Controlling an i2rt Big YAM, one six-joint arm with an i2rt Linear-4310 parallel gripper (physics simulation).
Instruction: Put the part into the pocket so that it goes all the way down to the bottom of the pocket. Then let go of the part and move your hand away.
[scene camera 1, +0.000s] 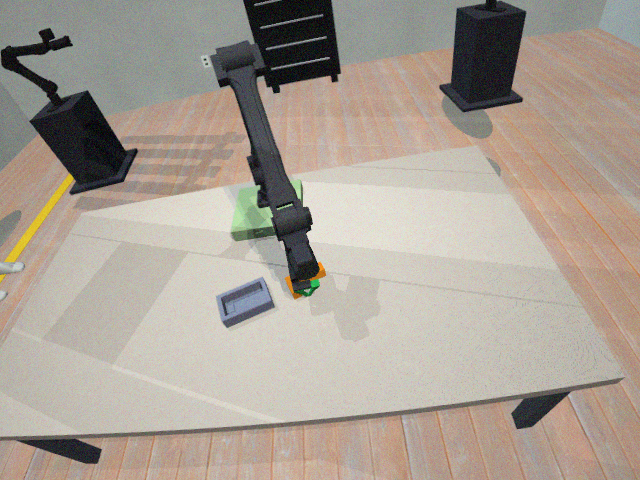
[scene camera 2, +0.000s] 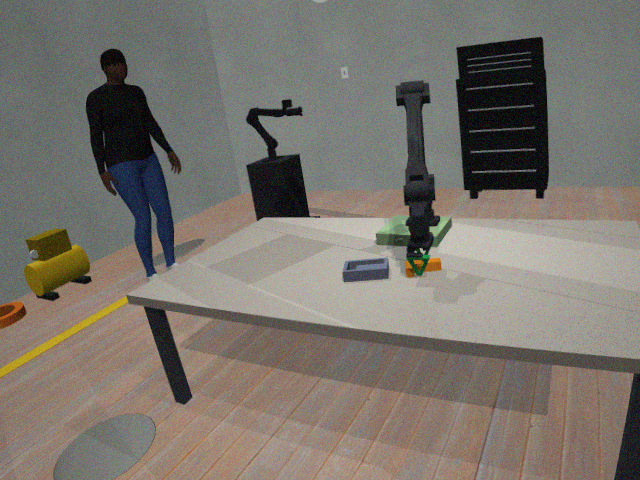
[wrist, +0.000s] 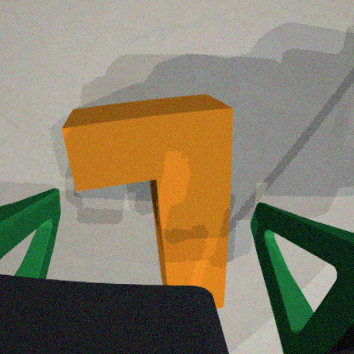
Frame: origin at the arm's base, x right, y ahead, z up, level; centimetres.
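Seen in the pictures: gripper, between the fingertips: (scene camera 1: 305, 281) (scene camera 2: 421, 267) (wrist: 161, 207).
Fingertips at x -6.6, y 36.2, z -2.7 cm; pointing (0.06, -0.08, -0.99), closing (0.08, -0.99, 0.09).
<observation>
Pixels of each thing's top centre, then the offset from my fingertips to it. Level surfaces: height alone.
- orange L-shaped block, centre of its top: (wrist: 162, 242) (scene camera 1: 306, 277) (scene camera 2: 423, 263) dx -0.7, dy +0.1, dz +1.7 cm
- blue-grey block, centre of its top: (scene camera 1: 243, 298) (scene camera 2: 365, 264) dx +17.1, dy +3.3, dz +2.3 cm
- table, height of its surface: dz -1.3 cm
The part is an orange L-shaped block (scene camera 1: 320, 270) (scene camera 2: 433, 265) (wrist: 195, 175) lying flat on the table. My gripper (scene camera 1: 307, 290) (scene camera 2: 418, 268) (wrist: 161, 207) has green fingers, stands open and is low over the part. In the wrist view the part's long leg lies between the two fingers, nearer the right one, with gaps on both sides; its lower end meets the dark gripper body's edge. The pocket is a recess in a blue-grey block (scene camera 1: 248, 311) (scene camera 2: 366, 274), left of the part in both scene views. The pocket does not show in the wrist view.
A green block (scene camera 1: 251, 211) (scene camera 2: 392, 232) lies behind the part on the table (scene camera 1: 413, 356) (scene camera 2: 289, 304), partly under the arm. A person (scene camera 2: 126, 124) stands beyond the table's left side. Pedestals and a black drawer cabinet (scene camera 1: 297, 41) (scene camera 2: 504, 118) stand on the floor behind.
</observation>
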